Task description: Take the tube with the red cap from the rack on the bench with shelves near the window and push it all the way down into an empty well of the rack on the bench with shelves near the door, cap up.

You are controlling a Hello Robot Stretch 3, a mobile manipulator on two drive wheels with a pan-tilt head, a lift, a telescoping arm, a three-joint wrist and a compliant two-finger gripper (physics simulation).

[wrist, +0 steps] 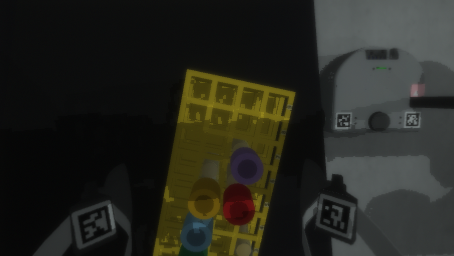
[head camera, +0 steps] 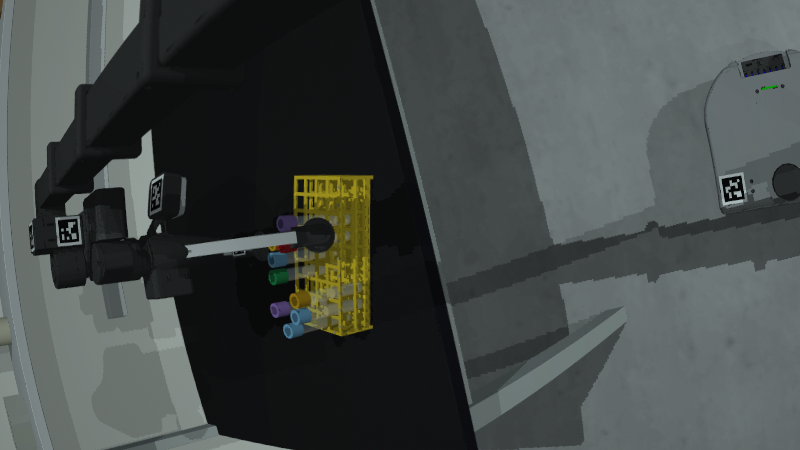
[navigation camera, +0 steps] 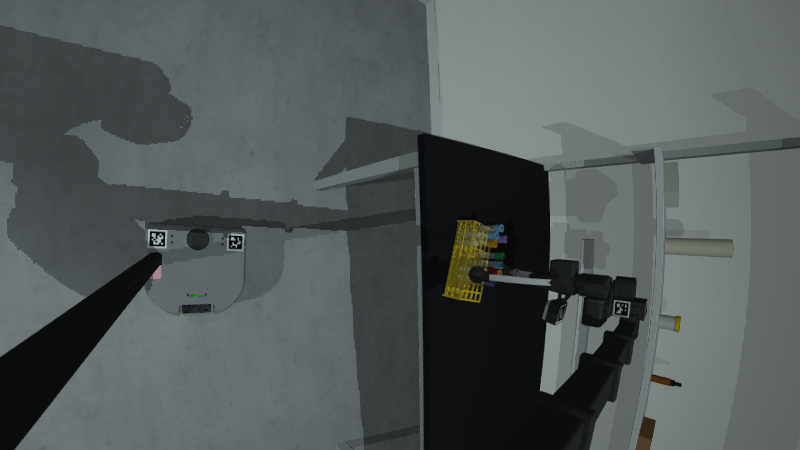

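Note:
A yellow rack stands on a black bench top and holds several capped tubes. The red-capped tube stands cap up in it, beside a purple cap and an orange-yellow cap. My gripper is open. In the wrist view its fingers stand wide, one on each side of the rack, with the red cap between them and touching neither. The lower tube is mostly hidden. The second rack does not show.
Blue and green caps stand close to the red one. More tubes fill the rack's other end. A shelf post and shelf items are behind my wrist. My base is on the floor before the bench.

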